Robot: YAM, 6 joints.
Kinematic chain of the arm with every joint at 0, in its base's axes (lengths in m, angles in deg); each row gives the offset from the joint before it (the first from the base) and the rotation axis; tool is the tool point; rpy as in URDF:
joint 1: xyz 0 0 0.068 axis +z
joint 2: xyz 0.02 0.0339 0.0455 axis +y
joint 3: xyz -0.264 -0.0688 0 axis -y
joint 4: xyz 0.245 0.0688 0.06 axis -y
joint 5: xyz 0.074 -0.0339 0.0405 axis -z
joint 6: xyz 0.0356 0 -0.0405 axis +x
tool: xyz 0 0 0 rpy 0 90 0
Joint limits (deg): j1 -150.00..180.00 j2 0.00..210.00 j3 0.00..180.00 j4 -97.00..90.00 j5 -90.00..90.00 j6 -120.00..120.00
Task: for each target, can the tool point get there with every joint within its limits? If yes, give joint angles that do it. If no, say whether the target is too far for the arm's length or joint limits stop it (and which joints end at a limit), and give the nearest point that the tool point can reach.
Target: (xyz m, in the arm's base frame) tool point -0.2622 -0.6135 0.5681
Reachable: no: too far | nearest point -0.2091 -0.4893 0.4732 | short by 0.165 m
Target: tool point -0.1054 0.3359 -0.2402
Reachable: yes | joints 112.72 191.52 115.10 -43.35 65.85 27.48
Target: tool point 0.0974 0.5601 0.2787
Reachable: yes | joints -97.22 16.95 163.37 31.97 -47.37 85.83
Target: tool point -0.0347 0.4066 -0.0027
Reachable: yes | joints 94.73 144.11 56.06 73.16 -1.72 -9.40
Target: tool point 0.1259 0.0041 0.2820
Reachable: yes | joints -0.14 27.52 33.37 -26.28 -7.09 48.92
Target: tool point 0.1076 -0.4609 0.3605
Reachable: yes | joints -76.93 118.96 91.73 70.25 -0.93 22.52
